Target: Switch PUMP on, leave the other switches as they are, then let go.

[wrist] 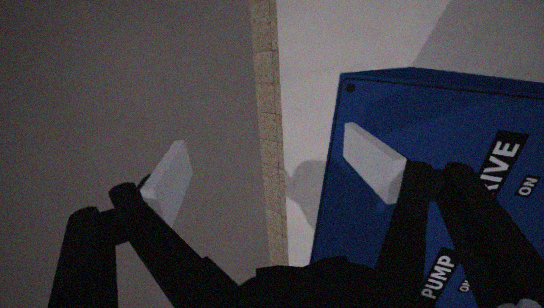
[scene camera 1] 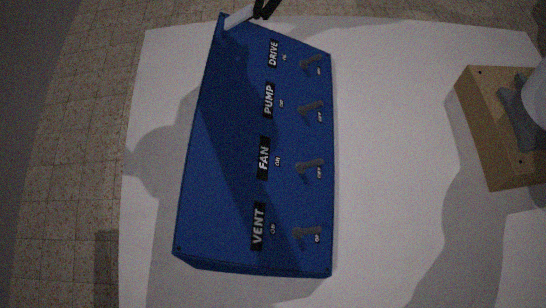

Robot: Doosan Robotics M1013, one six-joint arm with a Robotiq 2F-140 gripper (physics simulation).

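Places are measured from the arm's base along level axes (x ahead, y left, z up), in centimetres.
Pixels of known places: gripper, fingertip midpoint: (wrist: 268,148) (scene camera 1: 201,8); arm's base, origin of the base link: (scene camera 1: 533,120).
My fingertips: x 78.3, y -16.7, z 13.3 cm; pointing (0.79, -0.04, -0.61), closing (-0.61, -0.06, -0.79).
For each thing: its top centre in the pictures, then the offset to it from my fingertips. Level surfaces: height alone.
- PUMP lever, middle of its top: (scene camera 1: 313,100) dx -20.9, dy +15.1, dz -11.0 cm
- DRIVE lever, middle of its top: (scene camera 1: 313,53) dx -22.0, dy +3.1, dz -11.0 cm
- FAN lever, middle of its top: (scene camera 1: 312,159) dx -19.9, dy +27.0, dz -11.0 cm
- VENT lever, middle of its top: (scene camera 1: 310,228) dx -18.8, dy +39.0, dz -11.0 cm
- PUMP label, middle of its top: (wrist: 436,280) (scene camera 1: 268,98) dx -12.7, dy +14.3, dz -11.2 cm
- pale table, its level: dz -24.1 cm
The blue switch panel (scene camera 1: 215,200) (wrist: 345,225) lies on the pale table. The PUMP lever (scene camera 1: 311,108) is second from the top in the scene view, between the DRIVE lever (scene camera 1: 311,62) and the FAN lever (scene camera 1: 310,166); the VENT lever (scene camera 1: 306,232) is lowest. All four levers tilt to the OFF side. The PUMP label (scene camera 1: 269,100) (wrist: 438,276) shows in both views; its lever does not show in the wrist view. My gripper (wrist: 268,148) is open and empty. One pale finger overlaps the panel's DRIVE-end corner in both views, apart from the levers; the other is beyond the panel's edge.
A wooden block (scene camera 1: 472,115) with part of a grey and white object on it stands right of the panel. The pale table (scene camera 1: 390,100) (wrist: 310,45) extends around the panel. Its left edge borders tiled floor (scene camera 1: 60,150). Broad shadows cross the panel and table.
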